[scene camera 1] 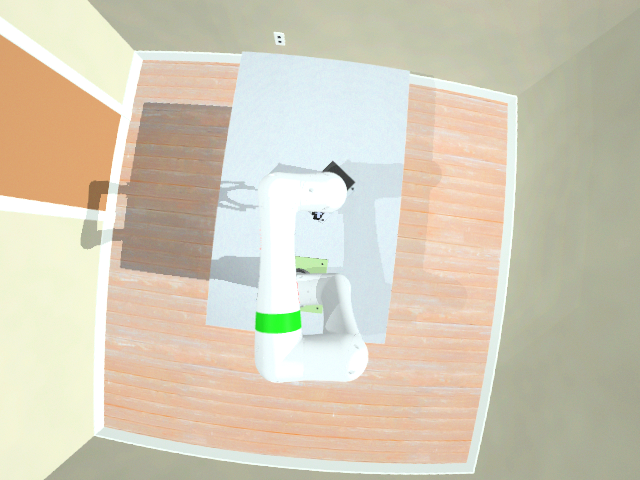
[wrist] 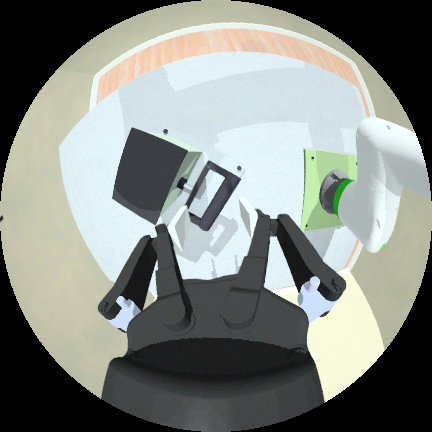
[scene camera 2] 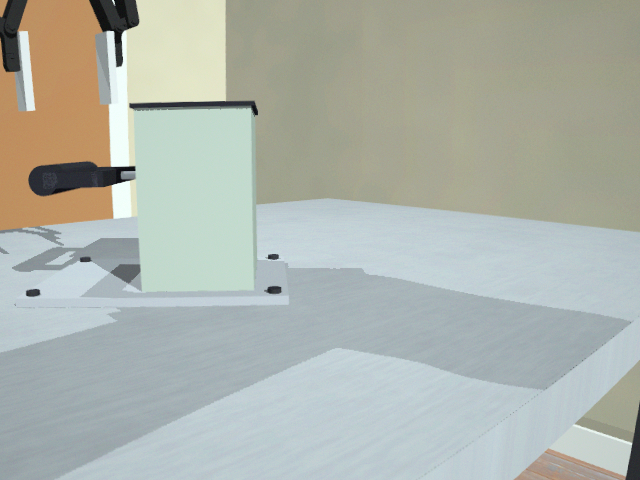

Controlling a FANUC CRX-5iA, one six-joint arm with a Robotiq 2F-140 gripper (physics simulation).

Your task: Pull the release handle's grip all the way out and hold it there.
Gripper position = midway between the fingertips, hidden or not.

In view: the gripper (scene camera 2: pixel 69 107) and a bolted base plate (wrist: pixel 209 153).
The gripper also shows in the wrist view (wrist: pixel 213 210).
